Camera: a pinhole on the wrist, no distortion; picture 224 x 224 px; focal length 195.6 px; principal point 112.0 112.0 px. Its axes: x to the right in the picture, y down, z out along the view. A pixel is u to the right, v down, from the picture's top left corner.
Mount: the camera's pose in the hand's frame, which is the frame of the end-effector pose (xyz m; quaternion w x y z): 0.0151 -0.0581 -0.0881 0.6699 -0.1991 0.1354 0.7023
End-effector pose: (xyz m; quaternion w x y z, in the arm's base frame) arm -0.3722 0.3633 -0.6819 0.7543 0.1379 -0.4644 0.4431
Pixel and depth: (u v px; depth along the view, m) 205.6 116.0 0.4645
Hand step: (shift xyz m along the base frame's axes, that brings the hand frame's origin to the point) -0.4142 0.0394 0.0079
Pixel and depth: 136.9 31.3 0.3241
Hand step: -0.1972 0.0219 0.1680
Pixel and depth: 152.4 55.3 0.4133
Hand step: -0.2975 0.0185 0.1629
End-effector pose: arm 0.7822 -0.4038 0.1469 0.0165 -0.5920 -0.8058 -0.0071
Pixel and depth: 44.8 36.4 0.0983
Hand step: -0.0522 0.0304 -0.0154
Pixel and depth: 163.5 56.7 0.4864
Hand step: 0.2381 0.1913 -0.2920
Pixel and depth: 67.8 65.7 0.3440
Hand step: 0.0100 0.0798 -0.2560
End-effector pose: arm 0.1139 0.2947 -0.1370 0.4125 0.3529 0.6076 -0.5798
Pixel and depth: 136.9 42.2 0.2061
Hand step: 0.0386 -0.0855 -0.0868
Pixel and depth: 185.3 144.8 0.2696
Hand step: 0.1710 -0.0849 -0.0080
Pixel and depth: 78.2 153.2 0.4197
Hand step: 0.1323 -0.2977 0.0800
